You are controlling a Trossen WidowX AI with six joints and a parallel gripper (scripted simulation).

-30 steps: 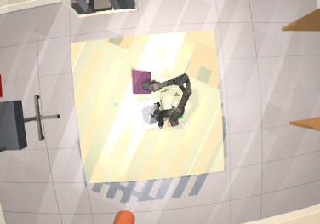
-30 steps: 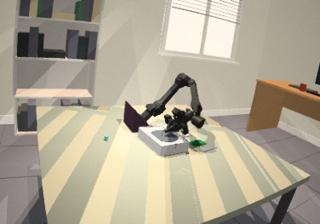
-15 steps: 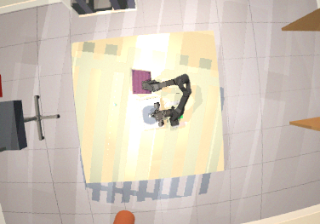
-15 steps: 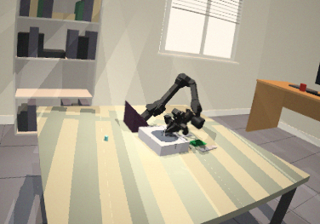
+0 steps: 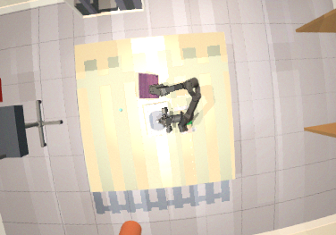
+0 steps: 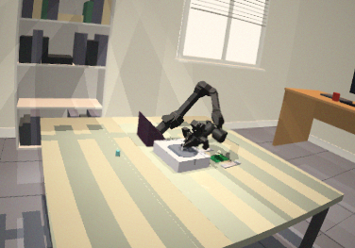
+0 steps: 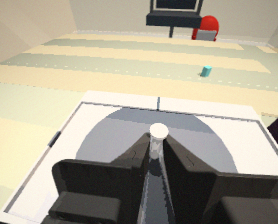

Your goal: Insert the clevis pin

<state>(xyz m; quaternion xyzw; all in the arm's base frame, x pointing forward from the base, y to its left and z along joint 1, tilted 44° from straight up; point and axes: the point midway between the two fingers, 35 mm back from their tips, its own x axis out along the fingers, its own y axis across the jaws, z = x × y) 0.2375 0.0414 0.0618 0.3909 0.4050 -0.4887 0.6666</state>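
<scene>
The grey aluminium disc is 1 cm to the left of my gripper tip and 2 cm below it. From my gripper tip the other things lie so: green flat square (23 cm to the left, 8 cm below); rimmed tray (1 cm behind, 1 cm to the left, 4 cm below); steel clevis pin (1 cm to the left, 1 cm below).
</scene>
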